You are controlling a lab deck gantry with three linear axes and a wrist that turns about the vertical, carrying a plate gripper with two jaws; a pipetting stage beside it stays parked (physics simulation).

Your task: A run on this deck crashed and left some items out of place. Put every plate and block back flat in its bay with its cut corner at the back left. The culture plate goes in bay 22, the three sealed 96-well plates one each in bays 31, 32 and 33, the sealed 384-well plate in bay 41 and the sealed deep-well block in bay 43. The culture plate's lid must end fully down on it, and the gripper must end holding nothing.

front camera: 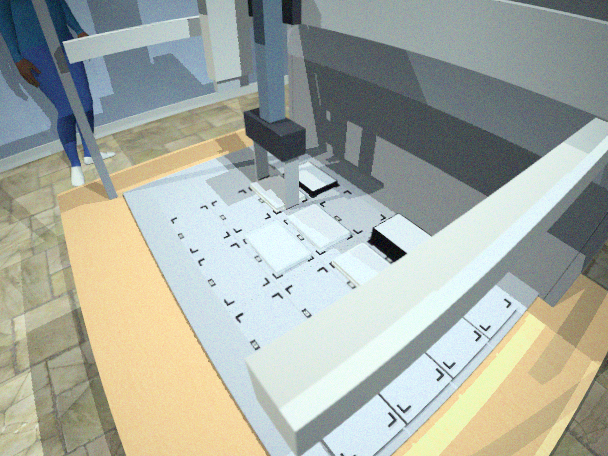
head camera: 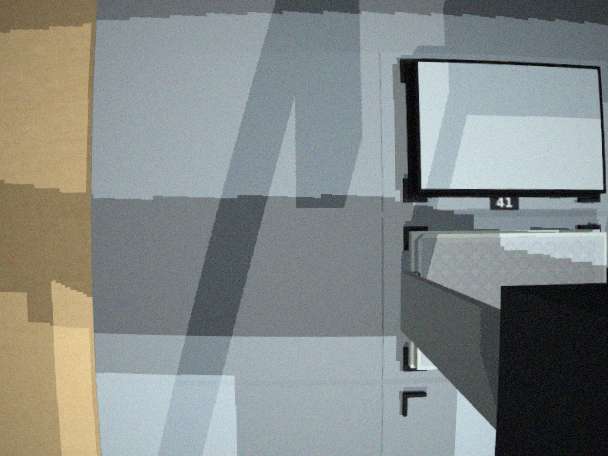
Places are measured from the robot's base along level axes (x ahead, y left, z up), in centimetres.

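Pixels of known places: gripper, fingertip midpoint: (front camera: 277, 191); robot's base, link origin: (front camera: 172, 220).
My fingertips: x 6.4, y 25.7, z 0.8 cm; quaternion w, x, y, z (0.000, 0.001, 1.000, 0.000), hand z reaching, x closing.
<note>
Ahead of a thing's pixels: the offset from my fingertips to its top centre. "*": to the spot under its first point.
My gripper (front camera: 276, 193) (head camera: 505, 305) is low over bay 31, jaws at both short ends, and appears shut on a sealed 96-well plate @(dx +0.0, dy +0.0, dz +0.7 cm) (front camera: 270, 196) (head camera: 462, 260). The plate is level and low in that bay; the gripper hides part of it. The black-walled sealed 384-well plate @(dx +0.0, dy +10.7, dz +0.7 cm) (front camera: 317, 176) (head camera: 525, 145) lies in bay 41. The culture plate @(dx +16.4, dy -10.7, dz +0.9 cm) (front camera: 277, 245), lid looking level, lies around bay 22. Sealed 96-well plates lie around bay 32 @(* dx +17.2, dy +0.3, dz +0.7 cm) (front camera: 320, 225) and bay 33 @(* dx +30.4, dy +0.1, dz +0.7 cm) (front camera: 361, 261). The tall deep-well block @(dx +32.8, dy +10.7, dz +3.4 cm) (front camera: 404, 232) stands around bay 43, partly hidden.
A pale beam (front camera: 400, 300) crosses the front view and hides part of the deck. Black corner brackets @(* dx -6.1, dy -6.7, dz -0.8 cm) (head camera: 412, 400) mark the bays. A grey wall stands along the back of the deck. A person (front camera: 65, 90) stands beyond the far left end of the table.
</note>
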